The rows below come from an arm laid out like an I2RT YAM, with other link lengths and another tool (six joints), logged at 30 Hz.
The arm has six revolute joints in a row. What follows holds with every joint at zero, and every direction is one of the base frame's. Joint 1 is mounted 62.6 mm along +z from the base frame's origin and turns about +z. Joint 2 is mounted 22.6 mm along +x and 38.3 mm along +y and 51.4 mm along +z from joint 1 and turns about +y. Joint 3 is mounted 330 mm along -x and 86 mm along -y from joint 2 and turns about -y. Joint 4 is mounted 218 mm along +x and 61.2 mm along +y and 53.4 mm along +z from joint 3 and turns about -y. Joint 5 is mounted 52.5 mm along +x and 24.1 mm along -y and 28.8 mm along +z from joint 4 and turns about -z. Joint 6 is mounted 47.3 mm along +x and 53.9 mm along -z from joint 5 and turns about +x. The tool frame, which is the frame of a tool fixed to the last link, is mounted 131 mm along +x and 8 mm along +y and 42 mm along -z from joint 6; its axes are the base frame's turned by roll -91.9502, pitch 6.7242 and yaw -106.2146 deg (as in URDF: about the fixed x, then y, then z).
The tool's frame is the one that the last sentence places.
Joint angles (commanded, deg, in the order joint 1, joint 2, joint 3, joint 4, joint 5, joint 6), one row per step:
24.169 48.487 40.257 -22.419 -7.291 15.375
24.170 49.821 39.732 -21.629 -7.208 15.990
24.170 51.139 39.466 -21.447 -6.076 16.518
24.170 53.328 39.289 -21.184 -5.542 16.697
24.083 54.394 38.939 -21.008 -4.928 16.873
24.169 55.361 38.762 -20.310 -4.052 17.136
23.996 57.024 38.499 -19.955 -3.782 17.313
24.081 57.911 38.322 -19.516 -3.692 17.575
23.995 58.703 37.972 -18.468 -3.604 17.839
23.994 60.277 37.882 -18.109 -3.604 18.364
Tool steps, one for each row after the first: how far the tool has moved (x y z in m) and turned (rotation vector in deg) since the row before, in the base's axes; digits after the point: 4 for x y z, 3 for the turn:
0.0030 0.0015 -0.0051 -0.032 1.242 -0.386
0.0037 -0.0018 -0.0055 -0.749 1.268 -1.237
0.0041 0.0002 -0.0073 -1.008 1.873 -0.542
0.0020 -0.0014 -0.0053 -0.712 1.057 -0.687
0.0040 -0.0007 -0.0026 -0.476 0.298 -0.773
0.0028 -0.0002 -0.0062 -0.669 1.435 -0.495
0.0016 0.0010 -0.0029 -0.127 0.646 -0.149
0.0031 0.0009 -0.0022 0.091 0.162 -0.321
0.0022 0.0014 -0.0048 -0.177 1.386 -0.337

